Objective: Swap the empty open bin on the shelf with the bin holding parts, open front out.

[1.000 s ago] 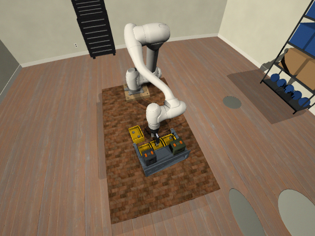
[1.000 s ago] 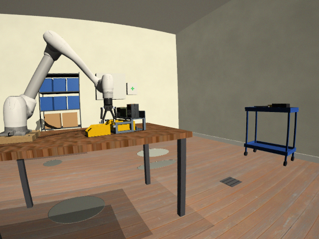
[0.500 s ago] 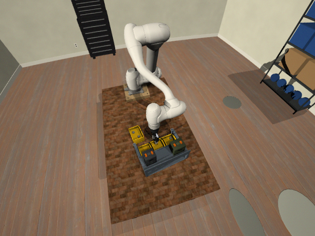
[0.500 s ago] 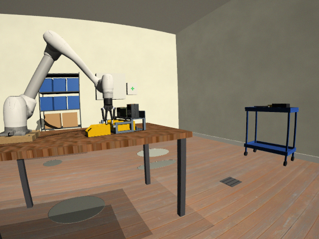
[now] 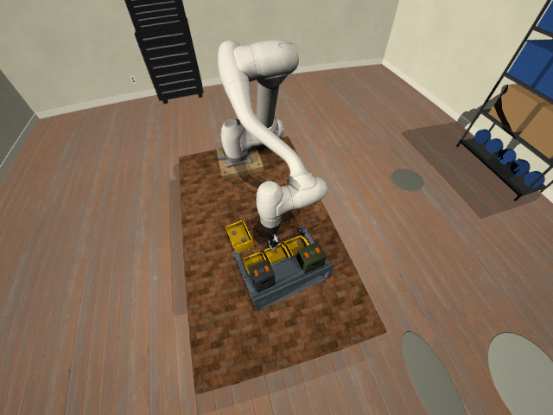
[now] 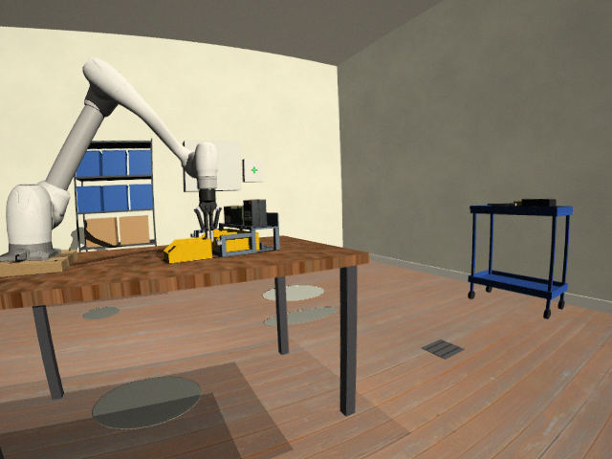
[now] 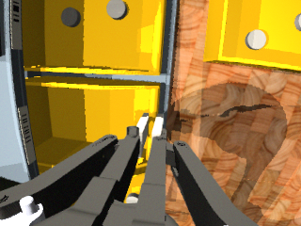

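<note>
The shelf lip is 10 mm behind my hand and 50 mm below it. Round my hand: dark box (190 mm ahead, 80 mm to the right, 100 mm above); board (180 mm ahead, 40 mm to the left, 40 mm above); green box (150 mm ahead, 150 mm to the left, 90 mm above).
</note>
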